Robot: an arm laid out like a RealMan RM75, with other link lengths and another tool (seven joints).
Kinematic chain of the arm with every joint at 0, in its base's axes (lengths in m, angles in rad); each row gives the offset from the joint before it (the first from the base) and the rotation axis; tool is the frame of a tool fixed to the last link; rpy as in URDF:
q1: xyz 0 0 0.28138 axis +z
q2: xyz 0 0 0 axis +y
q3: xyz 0 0 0.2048 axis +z
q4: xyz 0 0 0 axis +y
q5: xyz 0 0 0.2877 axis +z
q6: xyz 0 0 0 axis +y
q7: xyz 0 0 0.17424 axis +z
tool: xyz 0.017 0.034 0.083 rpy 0 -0.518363 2.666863
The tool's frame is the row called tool.
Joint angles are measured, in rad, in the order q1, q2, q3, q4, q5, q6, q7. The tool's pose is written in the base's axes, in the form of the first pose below.
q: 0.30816 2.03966 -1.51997 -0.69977 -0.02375 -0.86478 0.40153
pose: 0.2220 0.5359 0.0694 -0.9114 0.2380 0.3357 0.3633 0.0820 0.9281
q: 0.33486 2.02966 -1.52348 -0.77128 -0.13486 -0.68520 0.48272
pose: 0.2111 0.5539 0.0503 -0.9132 0.3078 0.2670 0.3277 0.1654 0.9302
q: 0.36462 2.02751 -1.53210 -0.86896 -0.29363 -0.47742 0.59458
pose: 0.1943 0.5704 0.0324 -0.9116 0.3731 0.1724 0.2732 0.2368 0.9324
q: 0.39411 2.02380 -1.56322 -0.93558 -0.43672 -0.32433 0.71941
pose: 0.1792 0.5788 0.0167 -0.9046 0.4151 0.0971 0.2308 0.2853 0.9302
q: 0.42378 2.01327 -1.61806 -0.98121 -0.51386 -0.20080 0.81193
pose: 0.1647 0.5836 0.0029 -0.8947 0.4444 0.0454 0.2025 0.3129 0.9279
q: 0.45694 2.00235 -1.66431 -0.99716 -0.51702 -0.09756 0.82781
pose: 0.1592 0.5881 -0.0063 -0.8799 0.4751 0.0020 0.1742 0.3187 0.9317
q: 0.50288 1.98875 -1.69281 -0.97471 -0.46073 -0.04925 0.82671
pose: 0.1536 0.5933 -0.0131 -0.8678 0.4969 0.0014 0.1888 0.3271 0.9260
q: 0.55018 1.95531 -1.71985 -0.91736 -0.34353 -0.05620 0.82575
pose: 0.1552 0.5987 -0.0151 -0.8535 0.5198 0.0377 0.2459 0.3379 0.9085
